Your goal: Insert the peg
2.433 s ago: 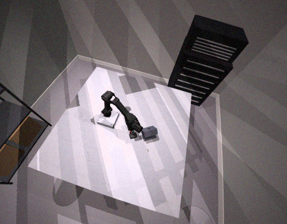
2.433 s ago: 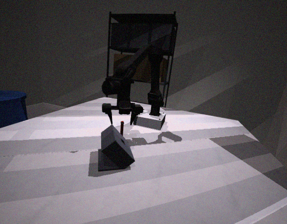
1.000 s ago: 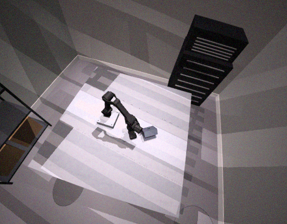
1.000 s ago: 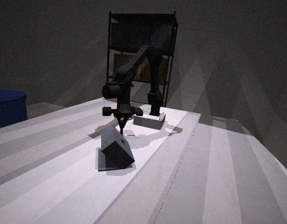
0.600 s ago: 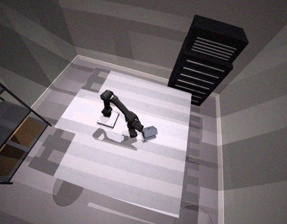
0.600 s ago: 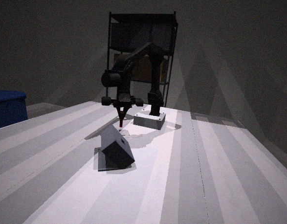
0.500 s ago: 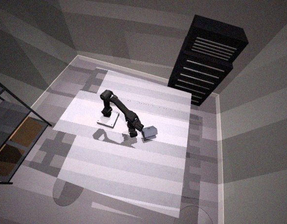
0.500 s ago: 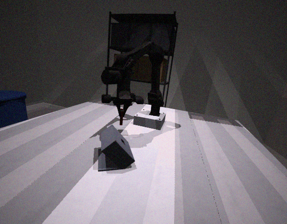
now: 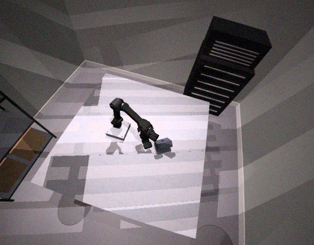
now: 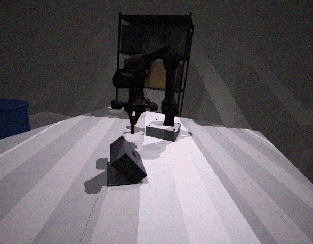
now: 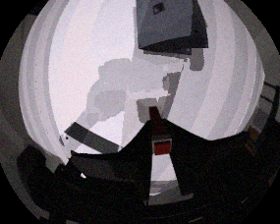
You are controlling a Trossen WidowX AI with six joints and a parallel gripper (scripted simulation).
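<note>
The dark sloped panel block is 16 cm ahead of my gripper tip, 6 cm below it and 5 cm to the left of it. Round my gripper tip: red peg 2 cm above.
</note>
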